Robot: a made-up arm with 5 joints.
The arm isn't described. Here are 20 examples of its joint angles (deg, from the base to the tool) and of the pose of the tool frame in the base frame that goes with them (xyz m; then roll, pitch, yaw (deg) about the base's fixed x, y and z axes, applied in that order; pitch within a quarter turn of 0, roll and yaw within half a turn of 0).
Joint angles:
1: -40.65 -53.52 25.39 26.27 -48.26
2: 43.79 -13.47 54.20 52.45 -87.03
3: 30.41 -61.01 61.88 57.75 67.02
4: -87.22 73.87 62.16 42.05 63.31
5: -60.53 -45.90 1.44 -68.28 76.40
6: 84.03 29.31 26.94 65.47 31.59
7: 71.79 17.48 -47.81 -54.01 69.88
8: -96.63 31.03 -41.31 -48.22 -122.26
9: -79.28 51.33 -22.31 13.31 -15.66
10: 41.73 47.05 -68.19 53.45 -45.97
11: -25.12 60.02 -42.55 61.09 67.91
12: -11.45 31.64 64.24 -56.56 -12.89
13: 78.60 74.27 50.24 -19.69 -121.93
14: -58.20 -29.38 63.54 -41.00 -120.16
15: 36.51 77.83 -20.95 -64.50 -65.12
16: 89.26 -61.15 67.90 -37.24 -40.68
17: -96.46 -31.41 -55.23 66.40 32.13
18: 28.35 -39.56 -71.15 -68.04 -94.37
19: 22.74 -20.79 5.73 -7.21 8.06
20: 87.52 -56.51 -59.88 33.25 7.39
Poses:
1: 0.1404 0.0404 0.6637 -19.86 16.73 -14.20
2: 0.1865 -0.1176 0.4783 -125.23 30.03 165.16
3: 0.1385 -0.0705 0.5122 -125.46 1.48 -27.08
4: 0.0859 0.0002 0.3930 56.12 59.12 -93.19
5: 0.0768 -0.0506 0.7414 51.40 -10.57 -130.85
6: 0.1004 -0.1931 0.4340 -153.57 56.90 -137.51
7: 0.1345 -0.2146 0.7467 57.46 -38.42 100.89
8: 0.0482 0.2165 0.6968 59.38 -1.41 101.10
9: 0.1293 0.2965 0.4612 -75.03 14.08 21.08
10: 0.3370 -0.2402 0.5899 -53.98 31.41 -110.33
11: 0.3613 0.0958 0.4339 -124.43 21.40 29.50
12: 0.2594 0.0186 0.4321 -73.60 10.69 -44.63
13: 0.1098 -0.1615 0.3106 -122.06 18.03 96.99
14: 0.1529 0.0945 0.5932 61.61 50.24 62.44
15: 0.3458 -0.2102 0.4210 -3.76 26.31 -83.99
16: 0.0951 -0.1091 0.6076 -0.70 -5.90 -144.43
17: 0.0736 -0.0011 0.7589 -50.15 -59.76 37.38
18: -0.0675 0.0600 0.6779 -161.93 -51.98 -176.76
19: 0.2403 -0.0880 0.6927 -31.05 -40.65 -87.91
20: 0.0823 0.1170 0.7430 49.56 -36.47 152.16
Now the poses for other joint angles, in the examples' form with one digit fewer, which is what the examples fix.
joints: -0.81 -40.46 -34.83 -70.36 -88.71
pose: -0.026 -0.021 0.731 135.0 -66.5 -93.4
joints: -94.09 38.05 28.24 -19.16 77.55
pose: 0.070 0.219 0.424 -133.3 -9.0 106.4
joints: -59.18 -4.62 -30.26 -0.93 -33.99
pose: 0.159 0.129 0.753 0.7 -13.5 0.1
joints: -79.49 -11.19 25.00 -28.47 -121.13
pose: 0.113 0.166 0.652 62.1 42.4 84.3
